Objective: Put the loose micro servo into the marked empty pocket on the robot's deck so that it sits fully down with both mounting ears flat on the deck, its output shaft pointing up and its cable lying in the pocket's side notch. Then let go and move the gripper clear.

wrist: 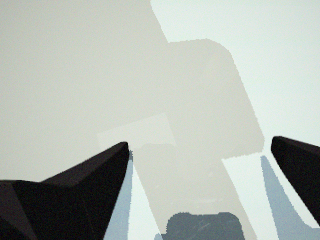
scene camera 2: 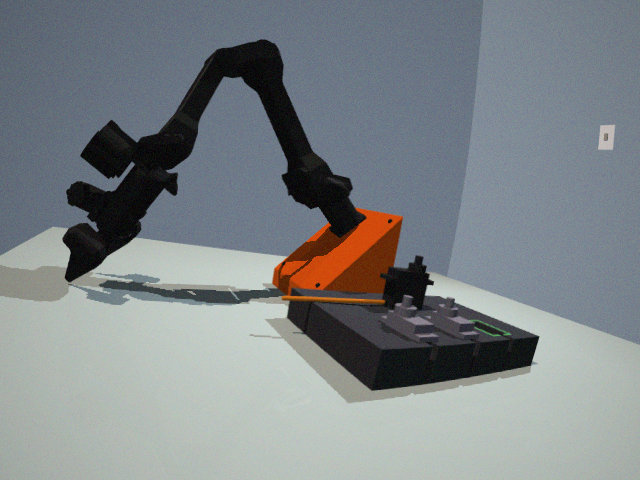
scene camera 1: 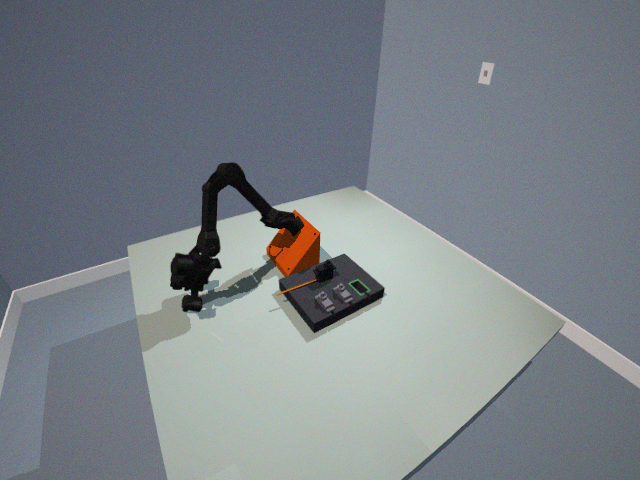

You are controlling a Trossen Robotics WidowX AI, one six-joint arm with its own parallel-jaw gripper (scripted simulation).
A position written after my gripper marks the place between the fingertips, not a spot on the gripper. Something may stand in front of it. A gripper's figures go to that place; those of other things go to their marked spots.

My gripper (scene camera 2: pixel 80 270) is 0.68 m from the lens. A black micro servo (scene camera 2: pixel 413 281): 0.59 m from the lens.
